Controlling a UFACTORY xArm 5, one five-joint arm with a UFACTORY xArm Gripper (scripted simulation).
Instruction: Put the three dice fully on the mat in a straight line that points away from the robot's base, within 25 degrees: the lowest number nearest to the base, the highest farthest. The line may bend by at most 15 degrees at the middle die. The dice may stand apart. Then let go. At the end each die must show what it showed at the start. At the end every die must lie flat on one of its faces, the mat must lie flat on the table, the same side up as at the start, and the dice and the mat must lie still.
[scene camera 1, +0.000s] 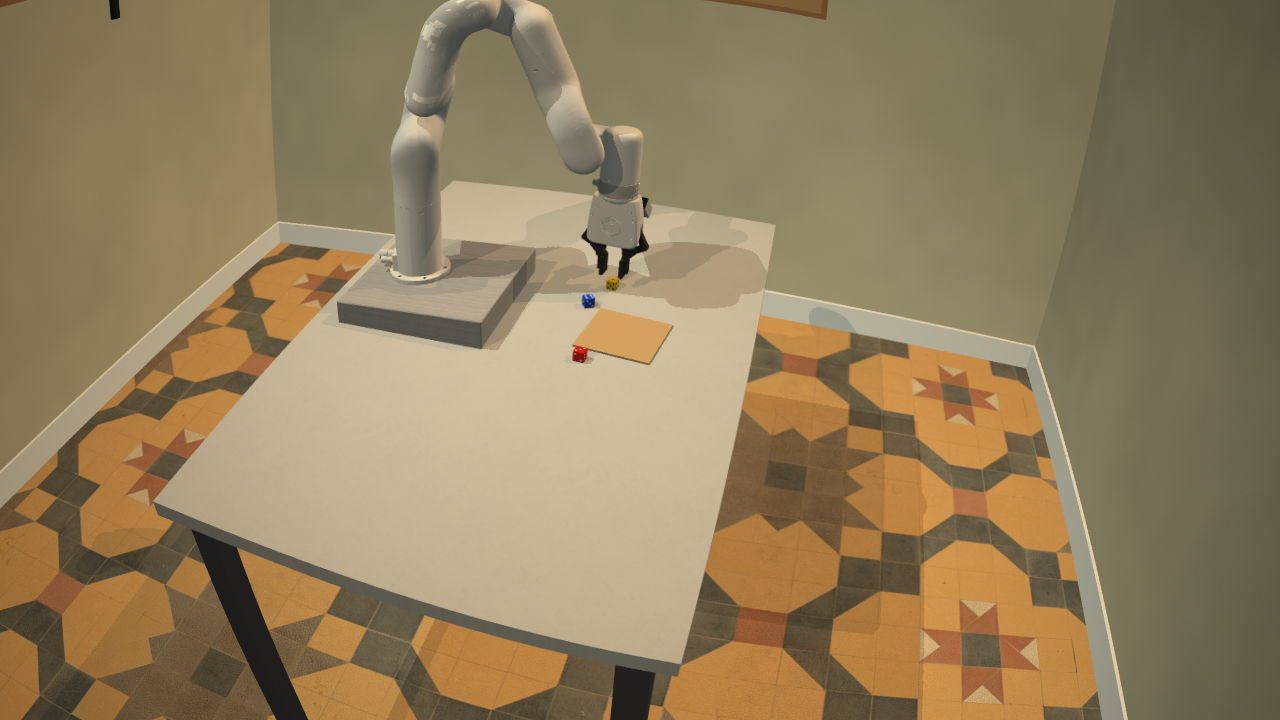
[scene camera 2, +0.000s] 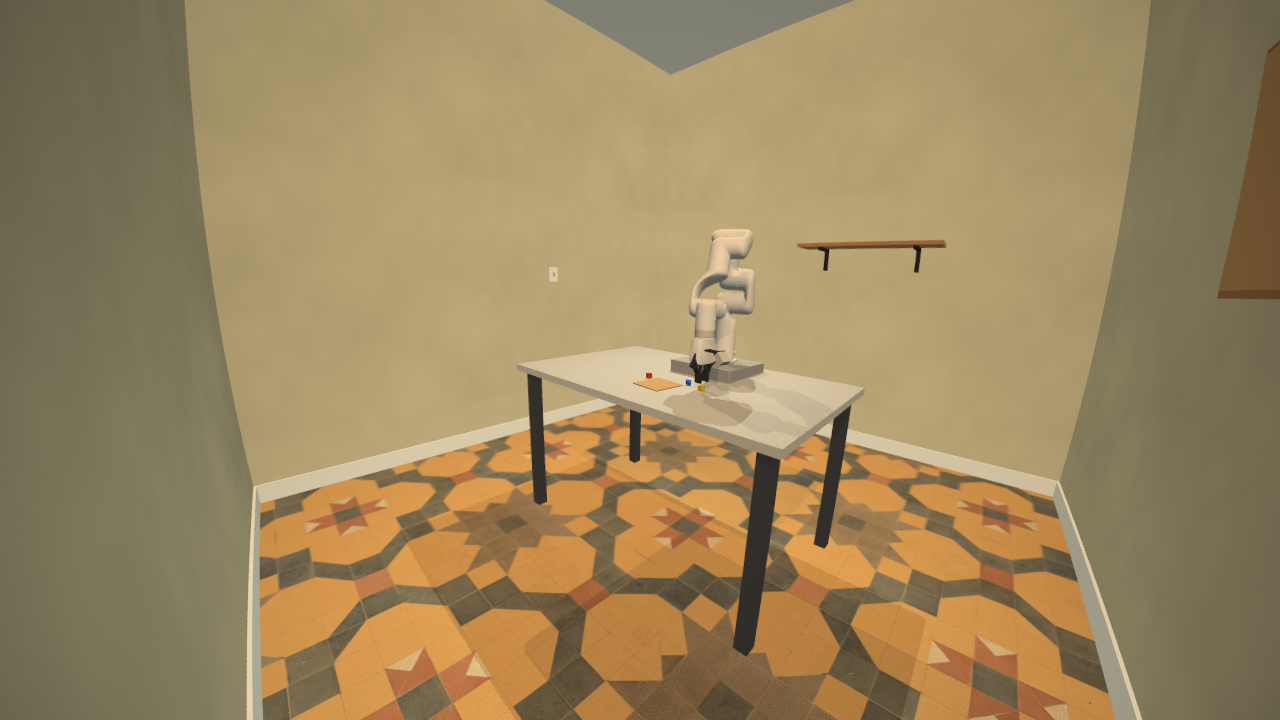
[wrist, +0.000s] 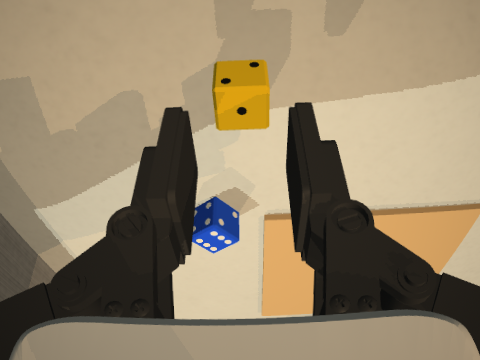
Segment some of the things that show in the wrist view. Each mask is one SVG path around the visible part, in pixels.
The gripper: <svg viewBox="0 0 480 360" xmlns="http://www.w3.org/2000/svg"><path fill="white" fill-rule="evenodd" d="M480 286L444 272L442 275L435 273L432 266L424 259L375 228L374 218L370 209L363 203L350 199L336 141L320 140L313 105L311 102L295 103L295 107L289 107L286 175L295 252L301 252L301 260L306 261L306 264L314 269L313 315L319 316L252 319L175 319L172 272L179 267L179 264L185 264L186 255L191 255L198 167L189 112L183 111L182 107L170 107L164 110L157 146L149 146L143 149L131 205L117 210L110 217L106 227L106 236L59 270L52 278L51 283L45 285L43 282L0 302L0 360L480 360Z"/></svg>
A yellow die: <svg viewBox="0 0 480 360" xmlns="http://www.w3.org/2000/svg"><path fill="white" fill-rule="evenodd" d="M216 62L214 64L212 85L216 128L218 130L268 128L270 88L267 62L264 60Z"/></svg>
A blue die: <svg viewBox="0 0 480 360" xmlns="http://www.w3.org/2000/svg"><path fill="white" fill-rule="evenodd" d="M217 197L213 197L195 208L192 242L213 254L239 242L239 212Z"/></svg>
